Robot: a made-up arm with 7 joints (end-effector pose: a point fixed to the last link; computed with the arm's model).
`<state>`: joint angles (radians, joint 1 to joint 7).
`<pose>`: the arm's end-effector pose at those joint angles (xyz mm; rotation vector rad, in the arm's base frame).
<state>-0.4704 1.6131 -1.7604 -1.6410 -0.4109 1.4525 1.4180</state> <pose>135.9 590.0 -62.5 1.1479 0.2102 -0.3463</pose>
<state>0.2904 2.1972 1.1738 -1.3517 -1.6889 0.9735 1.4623</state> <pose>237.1 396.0 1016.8 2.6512 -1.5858 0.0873</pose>
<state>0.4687 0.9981 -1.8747 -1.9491 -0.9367 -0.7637 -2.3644</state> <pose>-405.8 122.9 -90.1 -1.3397 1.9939 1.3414</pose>
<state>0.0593 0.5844 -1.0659 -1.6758 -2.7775 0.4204 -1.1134</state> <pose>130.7 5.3 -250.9 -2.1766 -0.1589 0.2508</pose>
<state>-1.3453 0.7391 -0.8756 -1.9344 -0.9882 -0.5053 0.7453</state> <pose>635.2 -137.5 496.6 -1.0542 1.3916 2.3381</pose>
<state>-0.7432 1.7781 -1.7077 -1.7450 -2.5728 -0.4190 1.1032</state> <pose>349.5 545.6 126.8 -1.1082 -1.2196 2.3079</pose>
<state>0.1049 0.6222 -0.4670 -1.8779 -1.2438 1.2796 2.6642</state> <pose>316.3 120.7 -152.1 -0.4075 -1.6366 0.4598</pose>
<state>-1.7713 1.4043 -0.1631 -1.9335 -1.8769 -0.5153 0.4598</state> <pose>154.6 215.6 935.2 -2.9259 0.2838 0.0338</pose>
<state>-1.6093 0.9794 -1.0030 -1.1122 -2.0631 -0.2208 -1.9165</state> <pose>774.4 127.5 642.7 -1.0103 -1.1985 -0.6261</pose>
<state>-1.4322 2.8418 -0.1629 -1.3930 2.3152 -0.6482 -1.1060</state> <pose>-301.8 320.7 945.9 2.1195 -2.1414 0.2119</pose>
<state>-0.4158 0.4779 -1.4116 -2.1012 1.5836 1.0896 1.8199</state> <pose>195.0 -184.6 -29.5 -1.0679 1.4678 0.3350</pose>
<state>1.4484 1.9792 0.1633 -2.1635 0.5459 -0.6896 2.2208</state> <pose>52.4 468.9 184.0 -1.6486 0.0922 0.3393</pose>
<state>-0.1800 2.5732 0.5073 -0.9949 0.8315 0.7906 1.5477</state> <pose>169.4 302.9 1094.2 0.1807 -1.8884 0.1807</pose>
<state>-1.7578 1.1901 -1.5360 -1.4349 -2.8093 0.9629 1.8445</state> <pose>766.6 153.1 608.9 -1.9077 1.1418 1.3041</pose>
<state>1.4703 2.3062 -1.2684 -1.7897 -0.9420 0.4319 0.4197</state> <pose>-214.0 661.2 502.0 -0.4827 1.9660 -2.2702</pose>
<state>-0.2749 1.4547 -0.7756 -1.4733 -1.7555 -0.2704 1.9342</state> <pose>426.5 602.0 128.1 0.5455 0.1480 -1.4907</pose>
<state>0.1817 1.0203 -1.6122 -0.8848 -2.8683 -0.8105 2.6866</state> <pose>-156.6 517.0 -284.2 0.2137 1.9533 -1.5418</pose>
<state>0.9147 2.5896 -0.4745 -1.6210 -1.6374 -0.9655 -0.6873</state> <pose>375.7 582.6 374.1 0.5916 -0.5322 1.4941</pose>
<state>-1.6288 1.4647 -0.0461 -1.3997 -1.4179 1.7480 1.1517</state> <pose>345.3 431.4 970.1 1.0590 -2.0026 1.8324</pose>
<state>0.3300 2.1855 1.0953 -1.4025 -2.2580 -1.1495 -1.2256</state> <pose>275.5 298.6 979.4 -0.5425 -1.6280 0.5003</pose>
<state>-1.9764 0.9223 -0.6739 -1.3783 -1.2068 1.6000 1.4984</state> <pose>583.8 -43.7 949.8 0.6202 -2.5821 0.5810</pose>
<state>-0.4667 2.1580 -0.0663 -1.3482 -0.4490 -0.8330 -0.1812</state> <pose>281.7 581.0 905.5 2.3254 0.1899 -1.9063</pose>
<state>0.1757 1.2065 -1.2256 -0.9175 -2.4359 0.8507 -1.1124</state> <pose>-73.5 655.6 -182.8 -1.2166 -0.4126 0.5542</pose>
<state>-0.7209 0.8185 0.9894 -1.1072 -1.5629 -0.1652 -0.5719</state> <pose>417.8 730.3 311.2 1.9268 0.4334 -0.2544</pose>
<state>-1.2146 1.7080 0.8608 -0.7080 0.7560 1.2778 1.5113</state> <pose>60.1 773.9 806.0 -1.7635 -1.8587 0.8875</pose>
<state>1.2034 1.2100 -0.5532 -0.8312 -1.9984 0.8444 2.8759</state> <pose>-572.5 682.7 190.1 0.3500 0.3809 -0.4903</pose>
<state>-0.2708 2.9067 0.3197 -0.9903 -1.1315 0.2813 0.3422</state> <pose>42.5 99.7 1180.8 -2.9884 -0.7114 -0.3557</pose>
